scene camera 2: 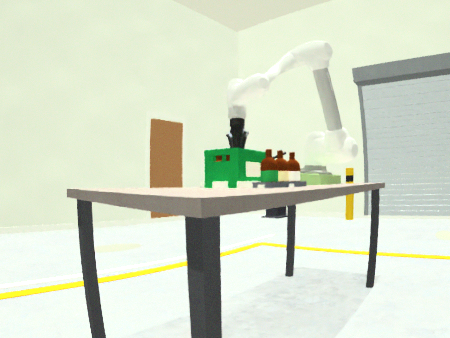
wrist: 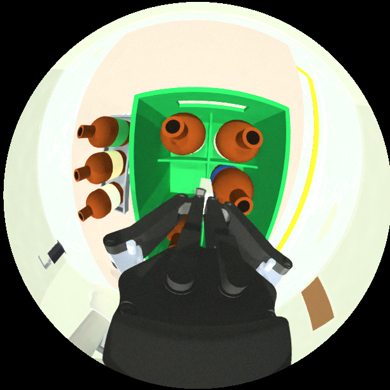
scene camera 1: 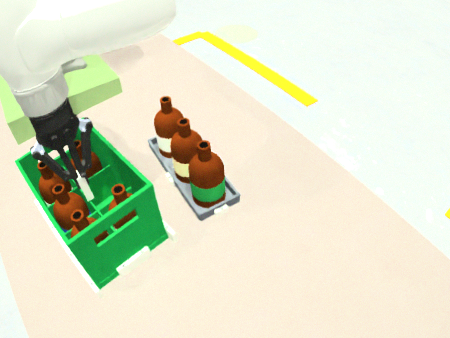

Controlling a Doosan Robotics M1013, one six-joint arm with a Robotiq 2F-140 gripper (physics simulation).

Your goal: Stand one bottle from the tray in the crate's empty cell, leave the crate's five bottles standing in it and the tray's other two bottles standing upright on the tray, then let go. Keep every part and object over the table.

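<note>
My gripper is shut and empty, pointing down over the green crate. Its tips are near the middle divider, beside a blue-labelled brown bottle; tip depth relative to the rim is unclear. Five brown bottles stand in the crate. The empty cell is the middle one on the tray side, left of the tips in the wrist view. Green-labelled, cream-labelled and white-labelled bottles stand upright on the grey tray.
The tray lies on the table beside the crate's long side, with a narrow gap. A light green block is under the robot's base, behind the crate. The arm reaches over from there.
</note>
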